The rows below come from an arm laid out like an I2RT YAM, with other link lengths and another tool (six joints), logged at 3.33 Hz.
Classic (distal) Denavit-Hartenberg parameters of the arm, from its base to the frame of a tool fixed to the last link. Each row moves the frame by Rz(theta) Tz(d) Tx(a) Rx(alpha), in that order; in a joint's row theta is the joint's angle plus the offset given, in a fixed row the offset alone. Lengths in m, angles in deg.
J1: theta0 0, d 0.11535, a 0.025, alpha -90
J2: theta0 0, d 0, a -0.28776, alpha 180
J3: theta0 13.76, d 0, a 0.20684, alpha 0
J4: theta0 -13.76, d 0.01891, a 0.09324, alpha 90
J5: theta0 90, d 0.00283, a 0, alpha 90
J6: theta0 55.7, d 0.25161, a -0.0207, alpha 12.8
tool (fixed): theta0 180, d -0.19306, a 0, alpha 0
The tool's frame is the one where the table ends.
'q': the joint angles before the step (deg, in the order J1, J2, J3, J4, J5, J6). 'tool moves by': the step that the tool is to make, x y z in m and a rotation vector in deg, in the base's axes. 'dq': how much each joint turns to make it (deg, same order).
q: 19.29 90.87 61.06 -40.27 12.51 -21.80
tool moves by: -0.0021 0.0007 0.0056 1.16 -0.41 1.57
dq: 0.01 -0.96 0.35 -0.31 -1.44 -1.15
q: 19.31 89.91 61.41 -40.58 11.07 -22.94
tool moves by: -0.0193 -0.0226 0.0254 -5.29 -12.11 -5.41
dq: -0.59 -11.99 -4.31 1.94 10.14 0.48
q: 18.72 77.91 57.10 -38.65 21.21 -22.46
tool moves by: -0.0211 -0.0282 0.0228 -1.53 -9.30 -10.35
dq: -3.29 -10.72 -2.26 -1.65 7.42 3.88
